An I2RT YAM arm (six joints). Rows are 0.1 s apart.
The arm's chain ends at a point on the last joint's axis. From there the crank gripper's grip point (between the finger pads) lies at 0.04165 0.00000 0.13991 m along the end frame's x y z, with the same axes.
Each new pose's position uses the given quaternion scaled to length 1; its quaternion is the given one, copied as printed.
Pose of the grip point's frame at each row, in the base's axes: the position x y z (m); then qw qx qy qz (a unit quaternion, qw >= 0):
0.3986, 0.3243, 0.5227, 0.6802, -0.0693, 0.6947, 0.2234
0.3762, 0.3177, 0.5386, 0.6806, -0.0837, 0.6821, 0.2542
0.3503, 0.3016, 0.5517, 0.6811, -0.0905, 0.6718, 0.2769
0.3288, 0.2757, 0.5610, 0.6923, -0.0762, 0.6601, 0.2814
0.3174, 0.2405, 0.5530, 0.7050, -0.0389, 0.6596, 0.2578
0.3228, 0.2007, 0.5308, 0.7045, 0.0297, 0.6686, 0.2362
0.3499, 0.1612, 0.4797, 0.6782, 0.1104, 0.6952, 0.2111
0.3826, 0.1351, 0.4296, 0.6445, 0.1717, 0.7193, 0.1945
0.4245, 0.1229, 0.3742, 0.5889, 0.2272, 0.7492, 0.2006
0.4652, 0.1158, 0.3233, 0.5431, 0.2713, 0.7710, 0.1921
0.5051, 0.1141, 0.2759, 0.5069, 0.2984, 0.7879, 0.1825
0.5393, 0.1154, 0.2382, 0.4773, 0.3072, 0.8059, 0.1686
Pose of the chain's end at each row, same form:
0.2734, 0.2590, 0.5598, 0.6802, -0.0693, 0.6947, 0.2234
0.2547, 0.2436, 0.5713, 0.6806, -0.0837, 0.6821, 0.2542
0.2316, 0.2217, 0.5806, 0.6811, -0.0905, 0.6718, 0.2769
0.2082, 0.1969, 0.5845, 0.6923, -0.0762, 0.6601, 0.2814
0.1902, 0.1722, 0.5748, 0.7050, -0.0389, 0.6596, 0.2578
0.1893, 0.1469, 0.5549, 0.7045, 0.0297, 0.6686, 0.2362
0.2138, 0.1228, 0.5158, 0.6782, 0.1104, 0.6952, 0.2111
0.2481, 0.1062, 0.4785, 0.6445, 0.1717, 0.7193, 0.1945
0.2967, 0.0943, 0.4388, 0.5889, 0.2272, 0.7492, 0.2006
0.3444, 0.0895, 0.4009, 0.5431, 0.2713, 0.7710, 0.1921
0.3909, 0.0889, 0.3633, 0.5069, 0.2984, 0.7879, 0.1825
0.4320, 0.0911, 0.3341, 0.4773, 0.3072, 0.8059, 0.1686

